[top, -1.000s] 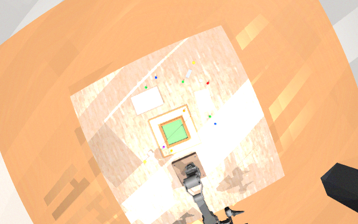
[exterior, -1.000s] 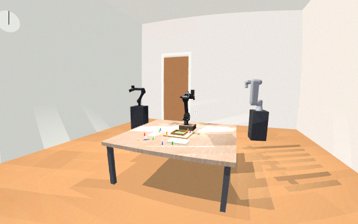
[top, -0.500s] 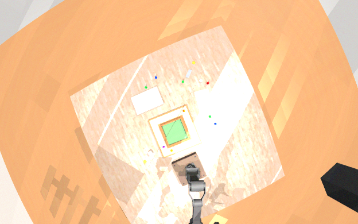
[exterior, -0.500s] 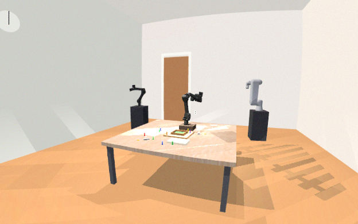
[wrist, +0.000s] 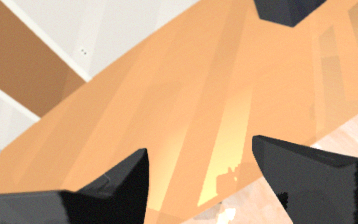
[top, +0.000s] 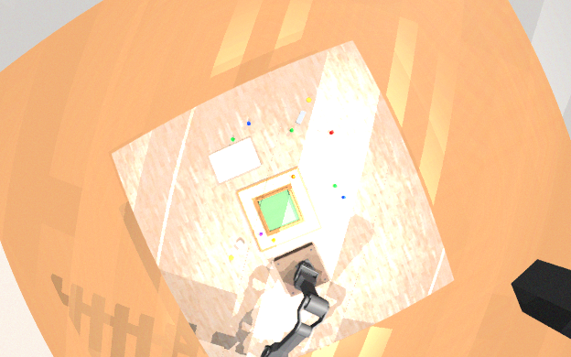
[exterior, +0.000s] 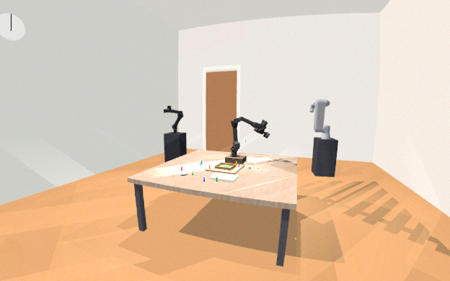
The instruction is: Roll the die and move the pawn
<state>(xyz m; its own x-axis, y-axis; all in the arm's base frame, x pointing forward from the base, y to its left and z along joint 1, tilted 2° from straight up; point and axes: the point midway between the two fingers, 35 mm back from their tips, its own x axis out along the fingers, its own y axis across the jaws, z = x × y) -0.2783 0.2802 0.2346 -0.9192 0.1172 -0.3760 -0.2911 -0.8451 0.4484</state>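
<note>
Right now the white die is 55 cm ahead of my gripper tip, 25 cm below it and 10 cm to the right of it. The rest, counted from my gripper tip: green tray: 58 cm ahead, 32 cm to the right, 26 cm below; pale card: 65 cm ahead, 61 cm to the right, 27 cm below; orange pawn: 67 cm ahead, 45 cm to the right, 24 cm below.
</note>
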